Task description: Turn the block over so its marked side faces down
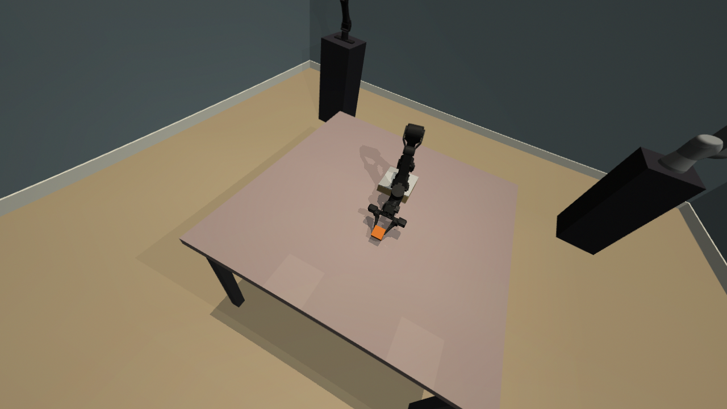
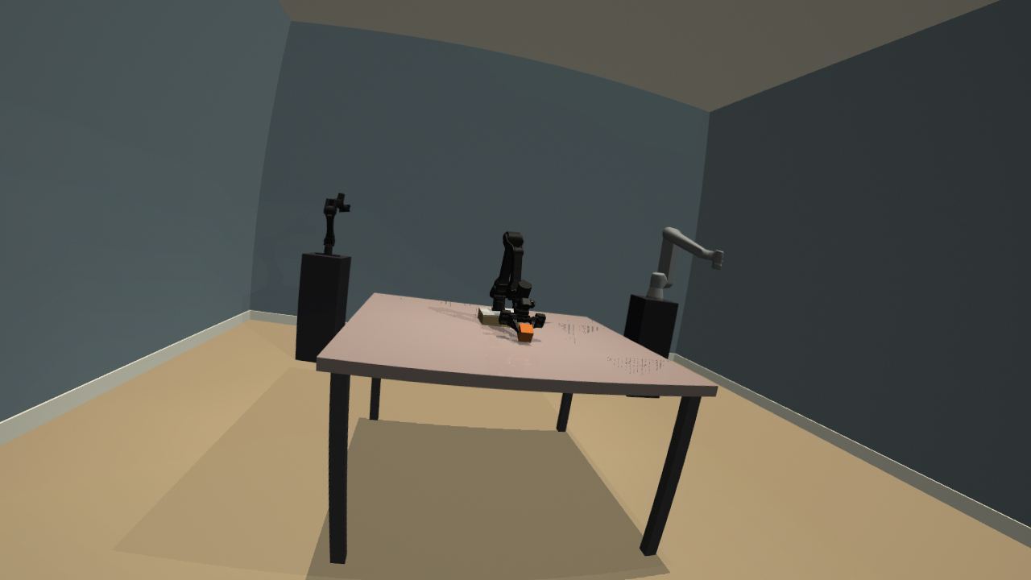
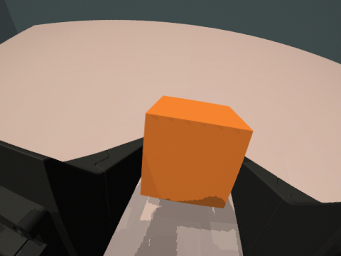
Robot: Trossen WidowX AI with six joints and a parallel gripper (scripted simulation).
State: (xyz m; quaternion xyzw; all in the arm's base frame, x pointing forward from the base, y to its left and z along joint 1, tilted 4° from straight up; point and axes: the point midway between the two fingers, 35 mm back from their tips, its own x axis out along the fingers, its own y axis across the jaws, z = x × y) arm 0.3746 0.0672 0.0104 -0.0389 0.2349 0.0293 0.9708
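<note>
The orange block is 2 cm below my gripper tip.
</note>
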